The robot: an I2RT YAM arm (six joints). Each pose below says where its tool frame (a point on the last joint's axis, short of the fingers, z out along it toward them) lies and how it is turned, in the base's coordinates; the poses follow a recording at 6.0 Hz.
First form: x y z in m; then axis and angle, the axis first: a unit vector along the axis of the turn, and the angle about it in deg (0 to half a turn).
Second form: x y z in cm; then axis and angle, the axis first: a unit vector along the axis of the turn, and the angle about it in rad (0 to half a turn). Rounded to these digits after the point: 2 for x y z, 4 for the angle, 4 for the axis.
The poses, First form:
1: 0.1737 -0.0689 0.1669 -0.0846 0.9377 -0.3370 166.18
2: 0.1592 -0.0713 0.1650 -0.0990 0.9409 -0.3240 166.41
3: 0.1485 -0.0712 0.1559 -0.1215 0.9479 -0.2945 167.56
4: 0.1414 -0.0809 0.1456 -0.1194 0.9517 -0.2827 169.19
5: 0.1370 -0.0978 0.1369 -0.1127 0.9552 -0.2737 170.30
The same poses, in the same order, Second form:
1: 17.37 -6.89 16.69 -0.0846 0.9377 -0.3370 2.9004
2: 15.92 -7.13 16.50 -0.0990 0.9409 -0.3240 2.9044
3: 14.85 -7.12 15.59 -0.1215 0.9479 -0.2945 2.9245
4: 14.14 -8.09 14.56 -0.1194 0.9517 -0.2827 2.9529
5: 13.70 -9.78 13.69 -0.1127 0.9552 -0.2737 2.9723
